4 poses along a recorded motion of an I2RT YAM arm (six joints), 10 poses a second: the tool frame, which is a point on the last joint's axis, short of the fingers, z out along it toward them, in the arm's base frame.
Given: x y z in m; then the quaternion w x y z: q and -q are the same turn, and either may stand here.
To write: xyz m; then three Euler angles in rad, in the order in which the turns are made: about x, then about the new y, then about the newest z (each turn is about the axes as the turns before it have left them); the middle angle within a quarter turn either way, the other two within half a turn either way. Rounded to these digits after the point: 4 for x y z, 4 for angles.
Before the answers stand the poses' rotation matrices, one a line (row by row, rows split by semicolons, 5 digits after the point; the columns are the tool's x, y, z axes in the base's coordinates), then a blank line. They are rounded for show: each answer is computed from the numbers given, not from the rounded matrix.
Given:
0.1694 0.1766 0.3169 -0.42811 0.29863 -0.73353 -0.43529
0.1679 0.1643 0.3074 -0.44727 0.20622 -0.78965 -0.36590
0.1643 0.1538 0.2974 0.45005 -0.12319 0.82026 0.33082
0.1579 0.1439 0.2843 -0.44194 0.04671 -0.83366 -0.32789
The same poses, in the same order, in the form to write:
-0.45508 -0.81081 0.36808; -0.06540 0.44269 0.89429; -0.88804 0.38290 -0.25449
-0.51485 -0.65299 0.55546; 0.00163 0.64718 0.76233; -0.85728 0.39339 -0.33214
-0.56455 -0.49987 0.65682; 0.09568 0.75076 0.65361; -0.81983 0.43184 -0.37602
-0.60501 -0.36770 0.70623; 0.21194 0.78061 0.58799; -0.76749 0.50541 -0.39435

0.1694 0.1766 0.3169 -1.8480 0.3769 2.0823
0.1679 0.1643 0.3074 -1.9817 0.5889 2.2385
0.1643 0.1538 0.2974 -2.0929 0.7166 2.4169
0.1579 0.1439 0.2843 -2.1616 0.7842 2.5955

